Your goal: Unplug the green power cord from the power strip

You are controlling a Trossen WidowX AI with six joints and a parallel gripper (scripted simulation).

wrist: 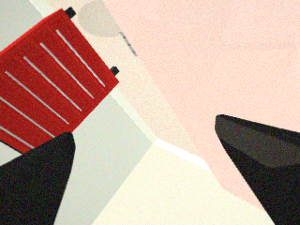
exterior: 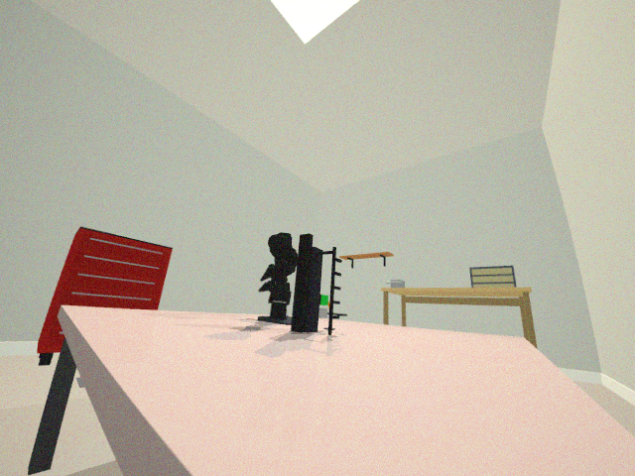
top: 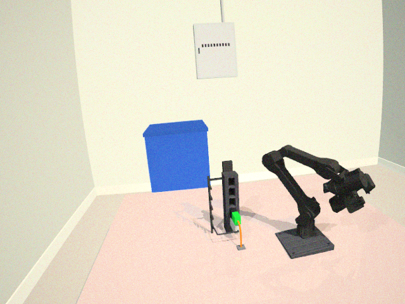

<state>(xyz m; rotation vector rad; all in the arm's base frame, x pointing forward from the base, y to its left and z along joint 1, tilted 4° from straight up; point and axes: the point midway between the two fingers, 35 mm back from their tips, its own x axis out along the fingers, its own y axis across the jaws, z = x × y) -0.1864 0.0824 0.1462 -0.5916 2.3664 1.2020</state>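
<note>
The green plug is 480 mm ahead of my gripper tip, 180 mm to the right of it and 50 mm below it. From my gripper tip the other things lie so: grey block 480 mm ahead, 100 mm to the right, 160 mm below.
</note>
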